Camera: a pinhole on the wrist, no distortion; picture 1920 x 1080 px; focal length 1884.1 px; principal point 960.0 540.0 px. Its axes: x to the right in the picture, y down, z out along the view. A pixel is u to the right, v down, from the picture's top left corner.
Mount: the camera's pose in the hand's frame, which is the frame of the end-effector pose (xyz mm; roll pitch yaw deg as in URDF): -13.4 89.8 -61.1 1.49 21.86 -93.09
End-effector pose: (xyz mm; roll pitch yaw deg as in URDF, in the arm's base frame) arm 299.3 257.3 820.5 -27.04 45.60 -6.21
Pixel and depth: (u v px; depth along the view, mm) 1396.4 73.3 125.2
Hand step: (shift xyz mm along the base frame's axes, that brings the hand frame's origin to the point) -10.4 37.6 58.1
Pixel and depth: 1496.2 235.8 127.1
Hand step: -2.1 29.2 53.0
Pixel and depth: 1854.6 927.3 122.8
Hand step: 26.4 1.5 21.1
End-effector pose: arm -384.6 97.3 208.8 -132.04 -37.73 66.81
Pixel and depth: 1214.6 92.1 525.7
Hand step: -388.0 120.1 -216.2
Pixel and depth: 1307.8 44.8 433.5
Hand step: -317.2 75.5 -175.0
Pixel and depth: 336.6 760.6 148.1
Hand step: 13.3 75.4 -97.1
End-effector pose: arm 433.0 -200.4 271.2 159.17 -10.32 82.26
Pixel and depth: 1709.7 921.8 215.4
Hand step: -23.7 41.9 -121.6
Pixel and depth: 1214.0 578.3 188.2
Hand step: 33.1 -6.0 -100.5
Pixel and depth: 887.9 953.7 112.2
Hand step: 64.3 1.8 -22.7
